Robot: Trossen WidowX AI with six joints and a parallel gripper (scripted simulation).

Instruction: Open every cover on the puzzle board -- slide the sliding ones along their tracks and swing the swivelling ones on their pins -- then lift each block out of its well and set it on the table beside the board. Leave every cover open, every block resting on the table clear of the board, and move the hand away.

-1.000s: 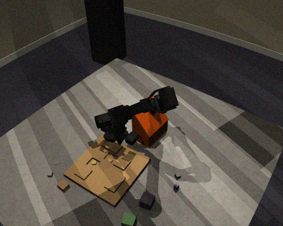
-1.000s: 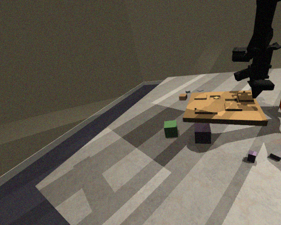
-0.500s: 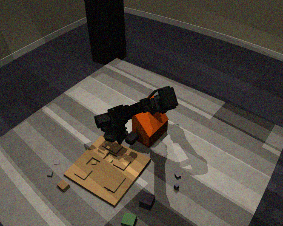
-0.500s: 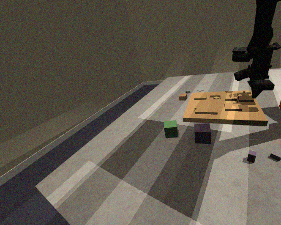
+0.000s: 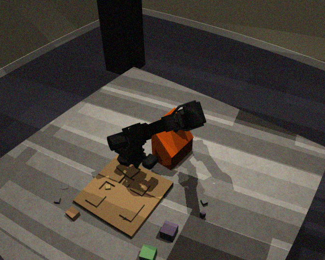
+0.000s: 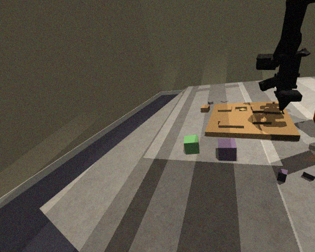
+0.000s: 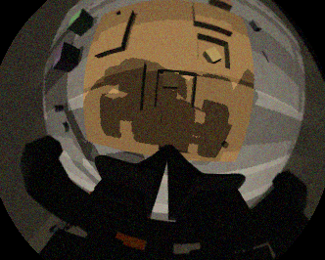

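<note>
The tan puzzle board lies 12 cm ahead of my gripper tip, 3 cm to the left of it and 1 cm below it. The rest, counted from my gripper tip: small purple block 34 cm to the left, 5 cm ahead, 2 cm below; then brown cube 32 cm ahead, 9 cm to the right, 2 cm below; then purple cube 27 cm to the left, 18 cm ahead, 1 cm below.
</note>
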